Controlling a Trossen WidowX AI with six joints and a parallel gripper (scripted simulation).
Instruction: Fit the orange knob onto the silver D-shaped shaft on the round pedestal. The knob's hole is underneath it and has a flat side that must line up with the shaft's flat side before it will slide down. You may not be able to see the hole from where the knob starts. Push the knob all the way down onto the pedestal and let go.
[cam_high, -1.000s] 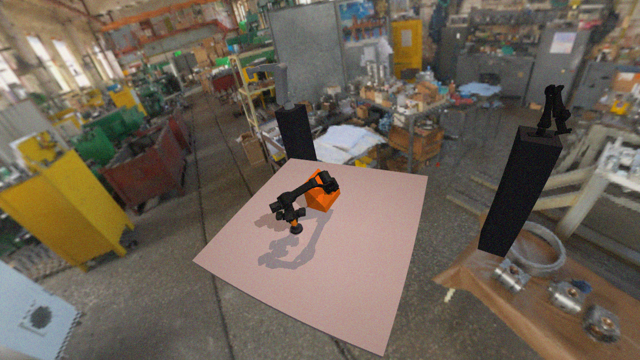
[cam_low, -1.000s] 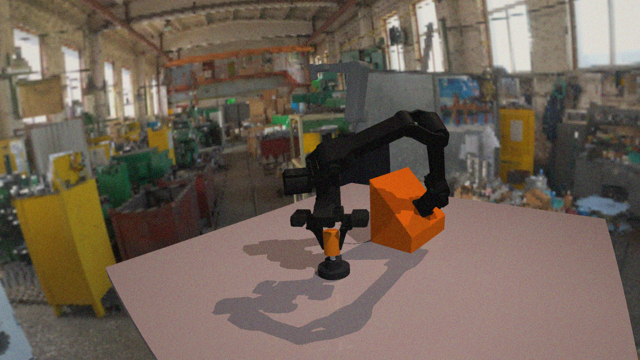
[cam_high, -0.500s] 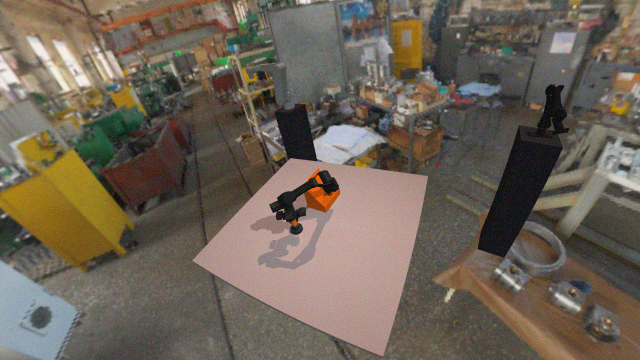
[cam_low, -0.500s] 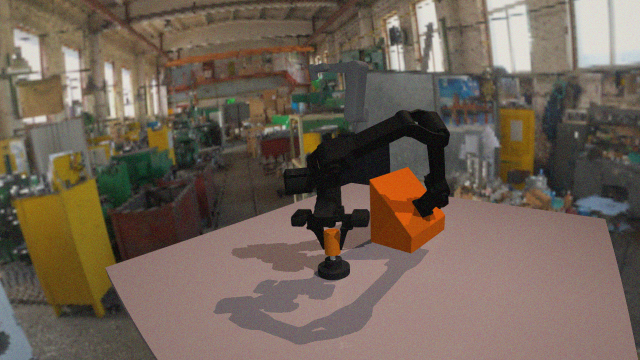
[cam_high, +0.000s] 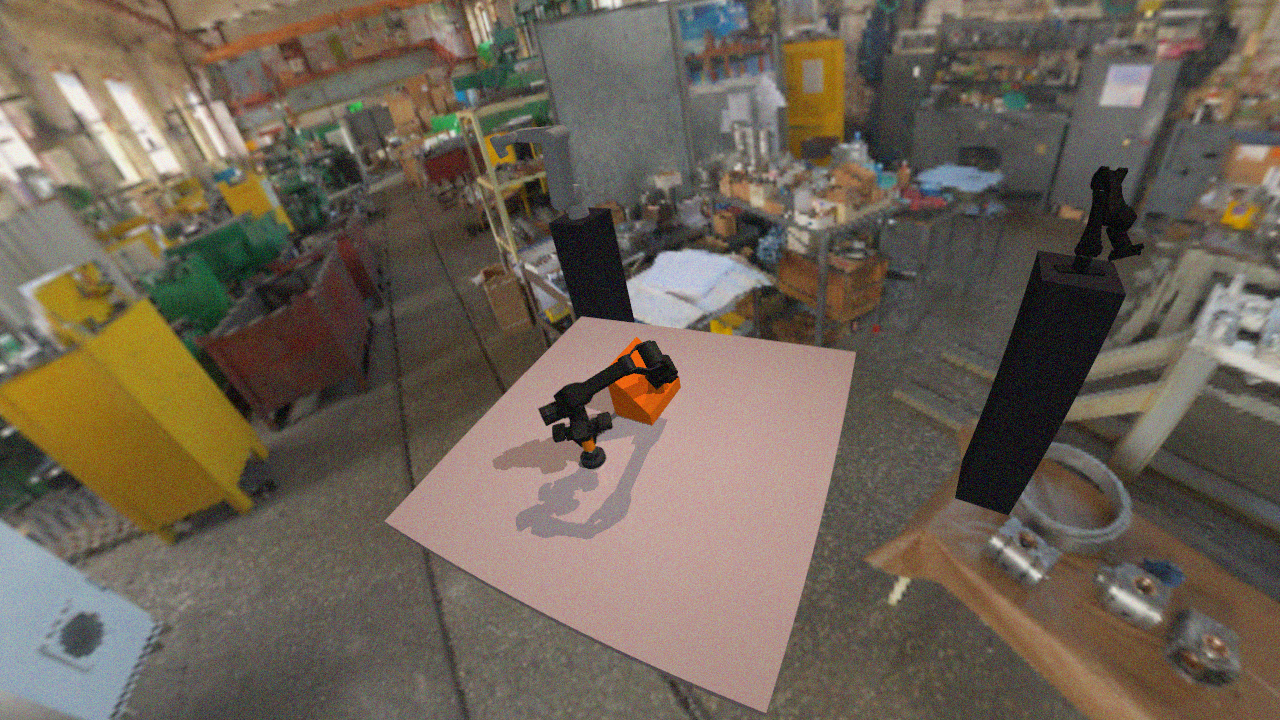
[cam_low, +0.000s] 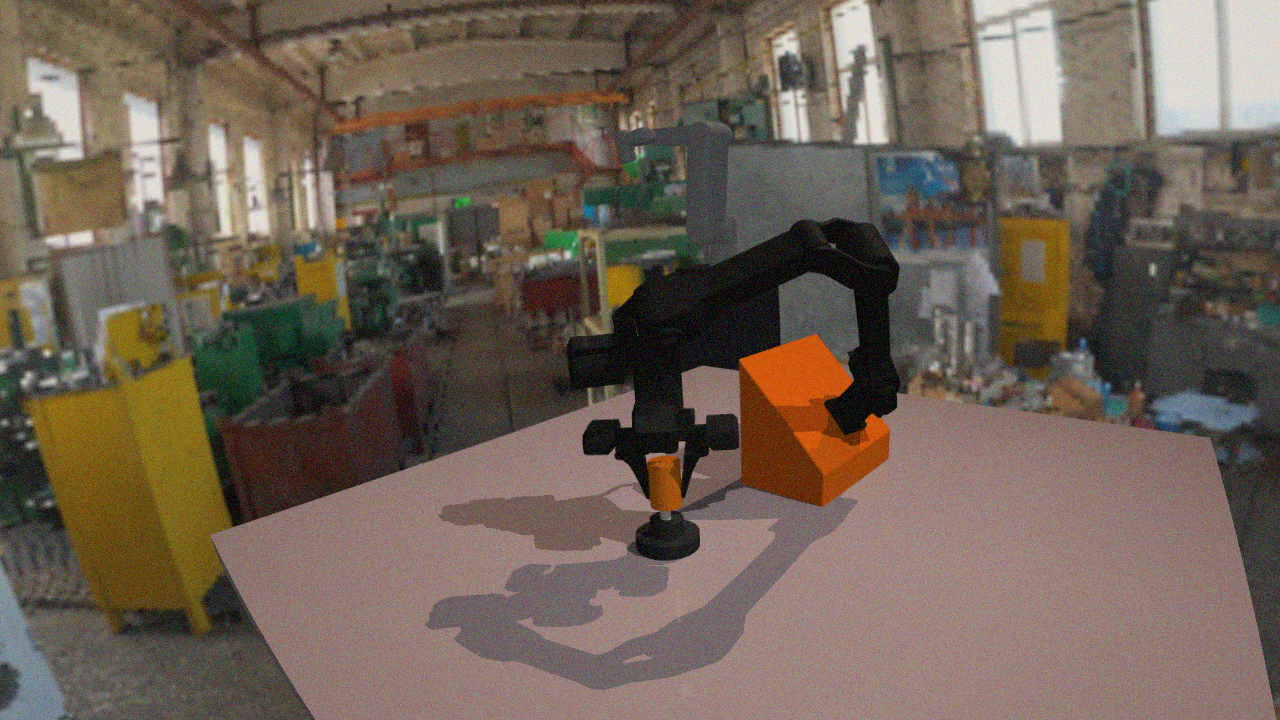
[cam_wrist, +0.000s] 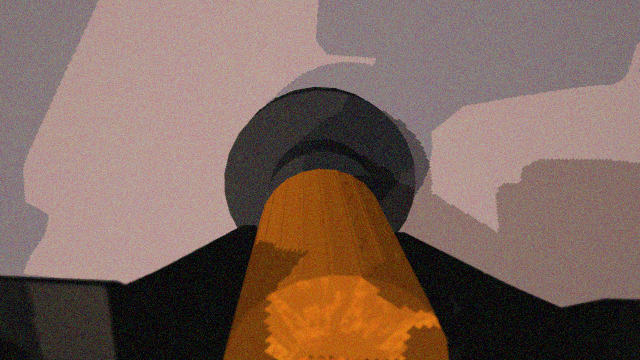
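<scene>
Right now my gripper tip is 4 cm above the black round pedestal. Also, from my gripper tip: orange knob 3 cm above.
</scene>
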